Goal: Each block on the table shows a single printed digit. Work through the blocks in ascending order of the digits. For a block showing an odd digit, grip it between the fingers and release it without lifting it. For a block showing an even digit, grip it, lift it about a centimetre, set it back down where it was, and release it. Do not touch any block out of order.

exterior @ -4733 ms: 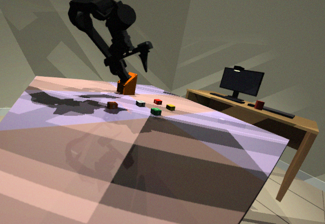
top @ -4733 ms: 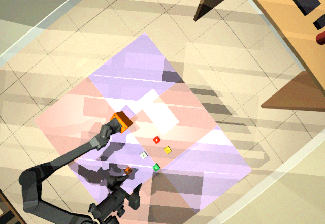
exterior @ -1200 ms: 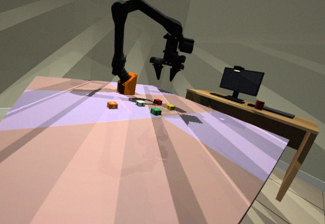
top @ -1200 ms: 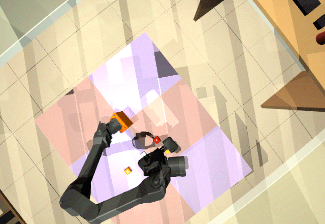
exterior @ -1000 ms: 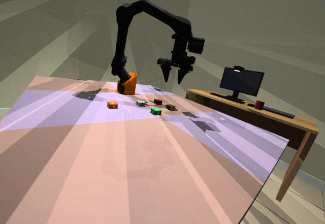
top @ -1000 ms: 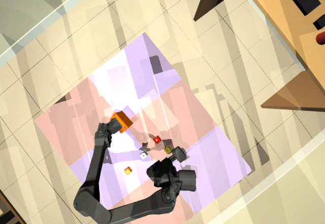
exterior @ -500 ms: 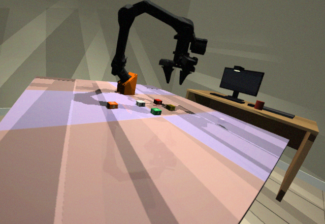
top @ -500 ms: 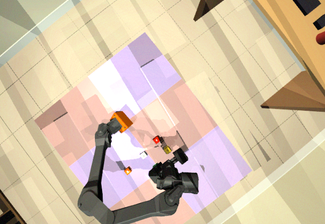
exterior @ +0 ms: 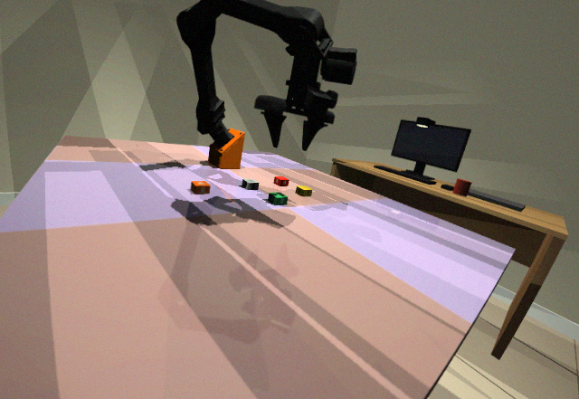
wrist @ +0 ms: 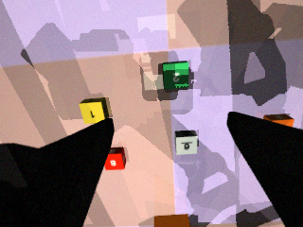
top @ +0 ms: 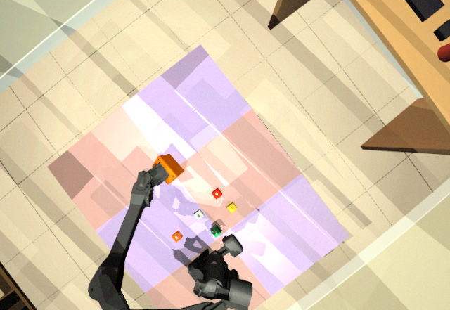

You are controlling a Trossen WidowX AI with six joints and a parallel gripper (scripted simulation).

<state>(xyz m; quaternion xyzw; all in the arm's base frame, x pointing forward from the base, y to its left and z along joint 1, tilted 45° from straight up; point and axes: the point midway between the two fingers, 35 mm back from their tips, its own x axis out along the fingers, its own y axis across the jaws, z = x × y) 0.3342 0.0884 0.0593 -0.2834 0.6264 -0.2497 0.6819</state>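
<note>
Now: gripper tip 40 mm past the yellow block, 100 mm to the right of it and 120 mm above it. Also, from my gripper tip: green block (10 mm ahead, 20 mm to the right, 120 mm below); then red block (130 mm behind, 90 mm to the left, 120 mm below); then white block (100 mm behind, 30 mm to the right, 120 mm below).
</note>
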